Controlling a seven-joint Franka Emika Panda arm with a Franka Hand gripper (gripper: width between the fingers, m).
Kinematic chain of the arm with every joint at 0, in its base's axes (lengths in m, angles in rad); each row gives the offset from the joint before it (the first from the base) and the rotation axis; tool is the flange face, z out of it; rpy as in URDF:
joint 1: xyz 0 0 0.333 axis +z
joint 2: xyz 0 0 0 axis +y
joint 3: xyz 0 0 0.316 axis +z
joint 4: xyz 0.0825 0 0 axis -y
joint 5: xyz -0.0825 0 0.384 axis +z
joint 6: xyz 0 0 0 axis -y
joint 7: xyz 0.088 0 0 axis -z
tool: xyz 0 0 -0.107 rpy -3.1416 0 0
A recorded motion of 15 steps. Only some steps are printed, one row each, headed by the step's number.
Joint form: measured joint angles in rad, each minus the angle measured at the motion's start. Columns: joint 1, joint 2, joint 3, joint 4, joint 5, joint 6, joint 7.
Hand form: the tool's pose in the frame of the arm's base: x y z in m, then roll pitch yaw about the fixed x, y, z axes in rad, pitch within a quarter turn. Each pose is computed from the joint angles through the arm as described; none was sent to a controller.
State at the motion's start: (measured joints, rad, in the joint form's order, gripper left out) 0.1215 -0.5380 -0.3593 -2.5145 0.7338 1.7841 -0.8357
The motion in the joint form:
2: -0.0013 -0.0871 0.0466 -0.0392 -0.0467 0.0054 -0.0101
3: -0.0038 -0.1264 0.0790 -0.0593 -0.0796 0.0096 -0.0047
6: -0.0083 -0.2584 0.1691 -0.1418 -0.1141 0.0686 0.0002
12: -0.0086 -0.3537 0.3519 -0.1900 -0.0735 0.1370 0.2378
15: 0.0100 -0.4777 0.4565 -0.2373 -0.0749 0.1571 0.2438
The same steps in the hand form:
2: 0.3536 -0.0200 0.4795 -2.3634 -0.3962 0.3424
3: 0.3443 -0.0098 0.4831 -2.4154 -0.3978 0.3945
6: 0.3166 0.0179 0.4907 -2.5445 -0.4458 0.4902
12: 0.2948 0.0744 0.5015 -2.6051 -0.3771 0.4012
15: 0.2631 0.1060 0.5104 -2.7285 -0.4328 0.5113

